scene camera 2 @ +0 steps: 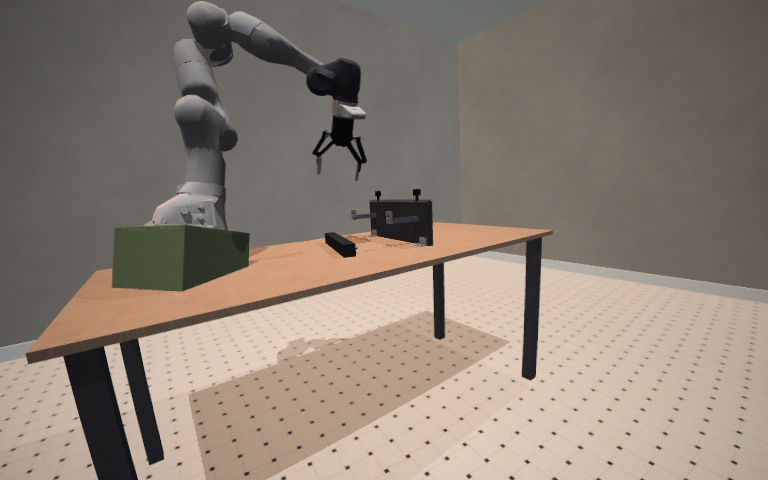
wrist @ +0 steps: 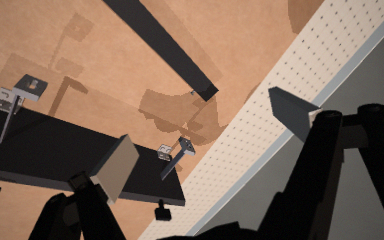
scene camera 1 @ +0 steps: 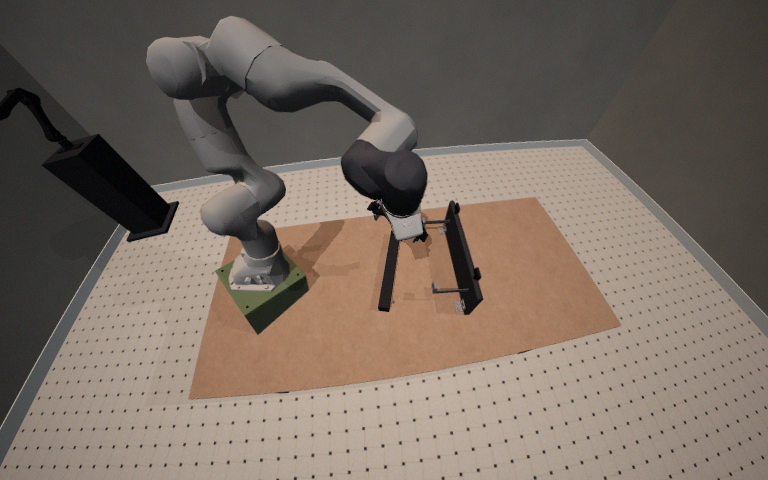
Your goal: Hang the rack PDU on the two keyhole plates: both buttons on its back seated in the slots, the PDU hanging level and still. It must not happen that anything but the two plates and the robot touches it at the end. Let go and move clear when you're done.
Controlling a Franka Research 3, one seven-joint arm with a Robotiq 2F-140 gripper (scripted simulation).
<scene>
The pictures show: my gripper, a rack PDU and an upright black panel.
My gripper is seen too in the wrist view.
</scene>
